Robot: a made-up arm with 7 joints. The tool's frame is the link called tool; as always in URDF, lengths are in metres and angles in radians.
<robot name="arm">
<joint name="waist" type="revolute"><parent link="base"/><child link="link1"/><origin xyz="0.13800 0.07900 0.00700" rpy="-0.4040 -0.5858 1.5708"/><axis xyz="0 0 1"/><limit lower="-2.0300" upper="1.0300" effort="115" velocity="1.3"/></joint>
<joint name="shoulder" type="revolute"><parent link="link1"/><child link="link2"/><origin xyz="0.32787 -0.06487 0.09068" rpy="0.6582 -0.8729 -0.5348"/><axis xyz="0 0 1"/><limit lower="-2.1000" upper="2.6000" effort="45" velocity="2"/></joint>
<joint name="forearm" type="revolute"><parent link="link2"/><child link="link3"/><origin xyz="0.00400 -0.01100 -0.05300" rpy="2.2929 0.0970 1.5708"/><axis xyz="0 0 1"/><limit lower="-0.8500" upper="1.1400" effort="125" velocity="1.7"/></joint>
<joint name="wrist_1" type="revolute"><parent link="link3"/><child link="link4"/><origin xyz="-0.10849 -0.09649 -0.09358" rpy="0.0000 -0.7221 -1.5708"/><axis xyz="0 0 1"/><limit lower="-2.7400" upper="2.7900" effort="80" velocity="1.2"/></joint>
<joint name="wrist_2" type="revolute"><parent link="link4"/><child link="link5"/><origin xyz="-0.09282 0.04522 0.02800" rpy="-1.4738 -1.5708 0.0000"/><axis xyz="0 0 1"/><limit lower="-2.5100" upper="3.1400" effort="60" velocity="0.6"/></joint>
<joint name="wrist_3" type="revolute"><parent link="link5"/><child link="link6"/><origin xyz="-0.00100 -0.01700 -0.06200" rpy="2.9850 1.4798 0.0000"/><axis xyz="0 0 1"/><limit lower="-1.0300" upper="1.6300" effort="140" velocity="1"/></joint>
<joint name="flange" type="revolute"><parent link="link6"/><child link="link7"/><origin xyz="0.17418 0.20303 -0.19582" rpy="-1.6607 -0.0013 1.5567"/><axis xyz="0 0 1"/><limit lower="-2.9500" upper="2.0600" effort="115" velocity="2.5"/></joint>
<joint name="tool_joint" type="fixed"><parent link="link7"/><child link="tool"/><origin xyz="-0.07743 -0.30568 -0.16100" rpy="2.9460 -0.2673 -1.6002"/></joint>
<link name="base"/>
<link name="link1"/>
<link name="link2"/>
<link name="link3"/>
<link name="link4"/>
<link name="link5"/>
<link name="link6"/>
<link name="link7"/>
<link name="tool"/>
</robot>
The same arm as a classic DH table. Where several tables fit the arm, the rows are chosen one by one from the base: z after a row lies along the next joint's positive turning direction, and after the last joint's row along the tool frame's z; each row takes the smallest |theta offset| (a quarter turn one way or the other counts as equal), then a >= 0, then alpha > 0; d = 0 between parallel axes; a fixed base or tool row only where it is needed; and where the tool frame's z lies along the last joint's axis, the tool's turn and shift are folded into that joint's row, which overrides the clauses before.
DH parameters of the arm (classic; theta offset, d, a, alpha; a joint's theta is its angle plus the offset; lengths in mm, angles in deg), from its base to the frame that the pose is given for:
base (fixed): -37.71 182.2 60.8 39.99
waist: 45.26 39.7 145.5 59.44
shoulder: -32.03 -398.1 10.6 -131.14
forearm: -7.39 22.5 108.5 41.38
wrist_1: -84.44 -118.0 88.0 90.00
wrist_2: 9.01 -7.7 16.6 95.15
wrist_3: 0.00 -207.6 205.5 -95.15
flange: -38.64 506.3 130.0 161.10
tool (fixed): 54.64 887.1 0.0 0.00
Joint limits (deg, base to tool): -116.31..59.01 -120.32..148.97 -48.70..65.32 -156.99..159.86 -143.81..179.91 -59.01..93.39 -169.02..118.03

